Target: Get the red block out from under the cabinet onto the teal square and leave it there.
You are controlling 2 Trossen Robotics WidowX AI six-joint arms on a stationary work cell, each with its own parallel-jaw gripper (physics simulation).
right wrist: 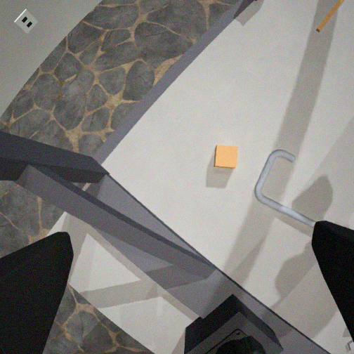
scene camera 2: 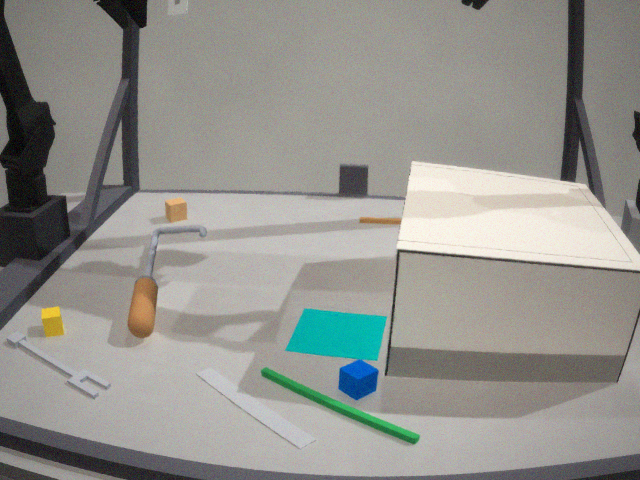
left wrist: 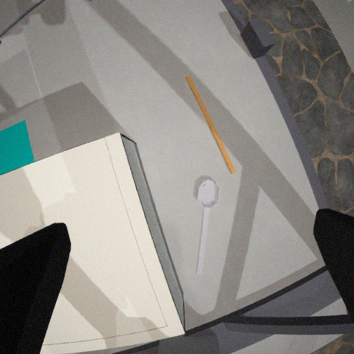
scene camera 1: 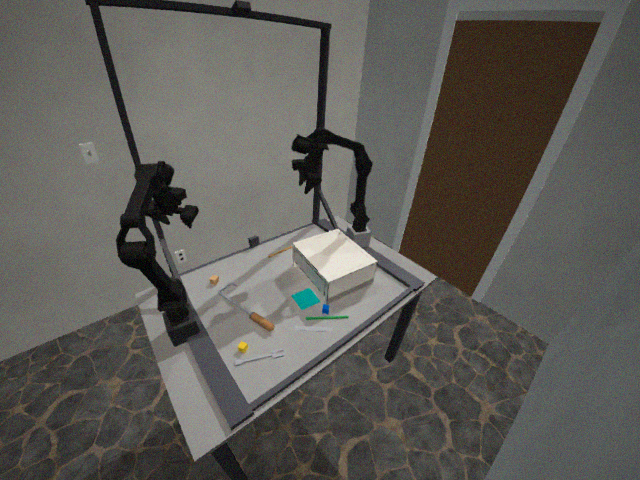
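Seen in the pictures: left gripper, fingertip midpoint: (scene camera 2: pixel 470 7) (scene camera 1: pixel 302 189); right gripper, fingertip midpoint: (scene camera 2: pixel 134 27) (scene camera 1: pixel 179 225); left arm's base at its link origin: (scene camera 1: pixel 359 228); right arm's base at its link origin: (scene camera 2: pixel 27 205) (scene camera 1: pixel 178 317).
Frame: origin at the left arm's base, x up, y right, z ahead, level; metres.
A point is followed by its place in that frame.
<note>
The white box-shaped cabinet (scene camera 1: pixel 336 255) @[y -0.215, x 0.022, z 0.222 m] (scene camera 2: pixel 516 217) @[y -0.224, x 0.022, z 0.223 m] (left wrist: pixel 100 200) stands at the right of the table in the scene views. The teal square (scene camera 1: pixel 305 298) @[y -0.307, x -0.113, z 0.393 m] (scene camera 2: pixel 338 333) @[y -0.308, x -0.113, z 0.391 m] (left wrist: pixel 15 147) lies flat beside its left side. The red block does not show in any view; the cabinet's inside is hidden. A hooked metal rod with an orange-brown handle (scene camera 1: pixel 262 320) @[y -0.401, x -0.079, z 0.594 m] (scene camera 2: pixel 142 307) @[y -0.419, x -0.078, z 0.572 m] lies left of the square. My left gripper (scene camera 1: pixel 305 187) @[y 0.001, x 0.260, z 0.324 m] (left wrist: pixel 194 230) is open and empty, high above the cabinet's back area. My right gripper (scene camera 1: pixel 177 221) @[y -0.130, x 0.225, z 0.841 m] (right wrist: pixel 194 241) is open and empty, high above the table's left side.
A blue cube (scene camera 1: pixel 325 308) @[y -0.404, x -0.088, z 0.336 m] (scene camera 2: pixel 357 379) @[y -0.414, x -0.089, z 0.328 m], green stick (scene camera 1: pixel 327 317) @[y -0.436, x -0.107, z 0.338 m] (scene camera 2: pixel 338 405) @[y -0.438, x -0.106, z 0.335 m] and pale strip (scene camera 2: pixel 253 405) @[y -0.467, x -0.112, z 0.406 m] lie in front of the square. A yellow cube (scene camera 2: pixel 52 321) @[y -0.490, x -0.094, z 0.669 m] and fork-ended tool (scene camera 2: pixel 49 359) @[y -0.536, x -0.108, z 0.630 m] lie front left. An orange cube (right wrist: pixel 226 156), orange stick (left wrist: pixel 210 125) and pale spoon (left wrist: pixel 207 192) lie farther back.
</note>
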